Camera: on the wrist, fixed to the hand. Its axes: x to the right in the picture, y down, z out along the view.
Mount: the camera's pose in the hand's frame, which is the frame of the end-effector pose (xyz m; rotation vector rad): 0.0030 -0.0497 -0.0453 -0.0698 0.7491 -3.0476
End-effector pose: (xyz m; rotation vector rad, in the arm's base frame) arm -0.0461 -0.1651 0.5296 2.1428 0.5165 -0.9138
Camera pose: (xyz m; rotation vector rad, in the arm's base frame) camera -0.0537 -0.0983 0.5254 0.3009 -2.3209 0.3965
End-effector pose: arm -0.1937 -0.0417 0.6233 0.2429 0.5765 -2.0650
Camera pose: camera -0.2397 0.0003 0.5978 0.0788 -0.4767 0.9001
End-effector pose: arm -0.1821 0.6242 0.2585 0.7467 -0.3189 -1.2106
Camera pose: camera -0.1902 0.6295 0.1919 -0.6239 -1.2643 1.5683
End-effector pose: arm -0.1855 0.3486 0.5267 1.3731 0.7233 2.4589
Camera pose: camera -0.2272 0.3783 0.4830 -0.9604 1.0093 0.0113
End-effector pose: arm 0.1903 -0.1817 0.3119 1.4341 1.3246 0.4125
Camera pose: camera 0.1302 -0.1687 0.2845 -1.8102 2.1704 -1.1262
